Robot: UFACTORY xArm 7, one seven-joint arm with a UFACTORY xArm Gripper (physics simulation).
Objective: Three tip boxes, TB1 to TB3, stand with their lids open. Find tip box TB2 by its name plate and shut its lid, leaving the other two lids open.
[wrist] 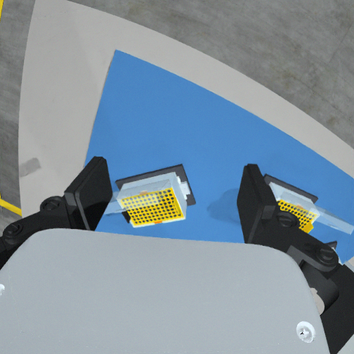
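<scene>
My gripper (173,179) is open and empty, its two black fingers wide apart above the blue mat. Tip box TB2 (153,206), with yellow tips in a pale body, shows between the fingers, nearer the left one. Its clear lid (114,203) stands open on the left and is partly hidden by the left finger. Its name plate does not show. A second tip box (306,212) is partly hidden behind the right finger; its clear lid (336,220) stands open to the right. A small part of another object shows below it, mostly hidden.
The blue mat (165,110) lies on a beige curved table (60,65). Dark holders (187,175) edge the boxes. Grey floor (280,45) lies beyond the table edge, with a yellow line at the far left. The grey gripper housing hides the lower part of the view.
</scene>
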